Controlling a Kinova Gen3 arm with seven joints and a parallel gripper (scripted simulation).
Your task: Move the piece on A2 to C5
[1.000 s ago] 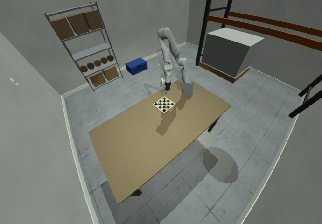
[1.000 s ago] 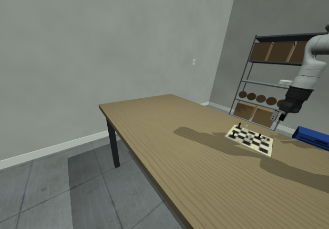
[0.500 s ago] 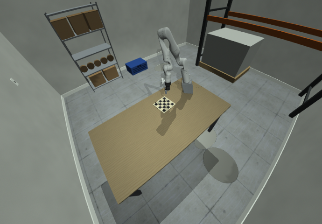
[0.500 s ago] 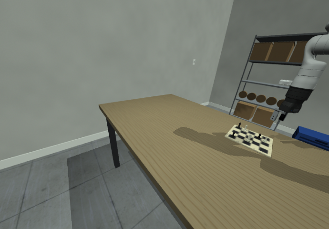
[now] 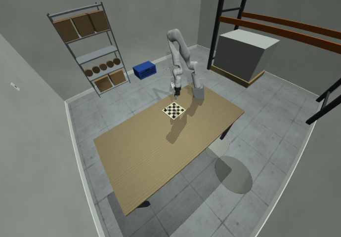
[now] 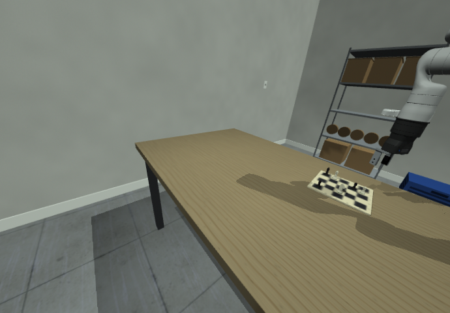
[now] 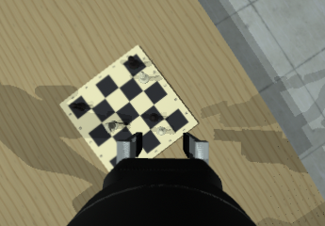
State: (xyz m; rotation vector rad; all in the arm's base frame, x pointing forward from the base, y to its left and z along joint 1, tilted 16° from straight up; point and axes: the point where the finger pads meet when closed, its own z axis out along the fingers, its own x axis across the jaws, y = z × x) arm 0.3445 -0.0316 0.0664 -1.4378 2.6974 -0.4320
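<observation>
Right now my hand is 140 mm above the light piece. From my hand the other things lie so: small chessboard 70 mm ahead, 40 mm to the left, 160 mm below.
</observation>
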